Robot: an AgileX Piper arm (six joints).
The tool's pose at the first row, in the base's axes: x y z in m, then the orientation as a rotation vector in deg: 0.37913 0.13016 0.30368 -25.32 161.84 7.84
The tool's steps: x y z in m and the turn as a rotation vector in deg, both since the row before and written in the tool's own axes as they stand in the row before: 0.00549 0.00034 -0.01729 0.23 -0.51 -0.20; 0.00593 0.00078 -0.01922 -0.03 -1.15 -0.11; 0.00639 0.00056 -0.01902 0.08 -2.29 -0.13; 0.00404 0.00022 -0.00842 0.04 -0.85 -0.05; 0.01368 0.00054 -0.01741 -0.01 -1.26 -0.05
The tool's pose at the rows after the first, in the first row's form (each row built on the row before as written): 0.36955 0.12658 0.31867 -25.45 161.28 7.57; 0.35877 0.12304 0.33530 -25.39 160.13 7.80; 0.34739 0.11907 0.35135 -25.12 157.85 8.08; 0.34101 0.11687 0.35781 -25.02 157.00 8.17; 0.32288 0.11085 0.36901 -24.86 155.75 8.40
